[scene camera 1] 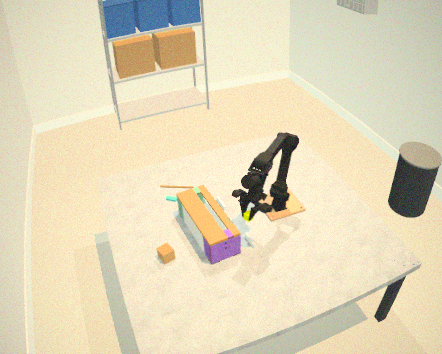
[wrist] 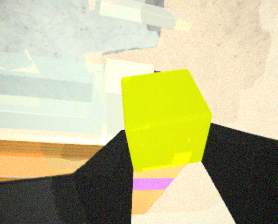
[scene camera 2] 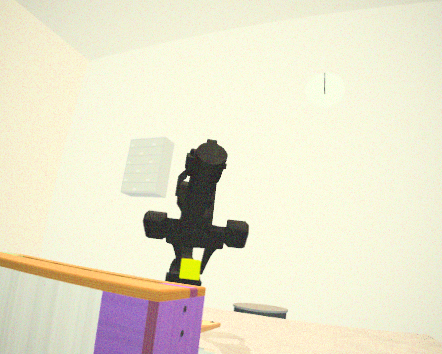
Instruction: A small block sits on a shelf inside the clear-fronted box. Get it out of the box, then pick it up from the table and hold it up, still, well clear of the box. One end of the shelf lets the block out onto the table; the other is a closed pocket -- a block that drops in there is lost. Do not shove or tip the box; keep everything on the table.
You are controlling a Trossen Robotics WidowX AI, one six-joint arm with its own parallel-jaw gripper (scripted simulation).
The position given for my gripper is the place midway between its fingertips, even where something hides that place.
I see my gripper (scene camera 2: pixel 189 272), a yellow block (wrist: pixel 166 119) and a box (scene camera 2: pixel 53 300).
The box shows as well in scene camera 1 (scene camera 1: pixel 217 236) and in the wrist view (wrist: pixel 65 111). My gripper is seen too in scene camera 1 (scene camera 1: pixel 246 218) and in the wrist view (wrist: pixel 160 132).
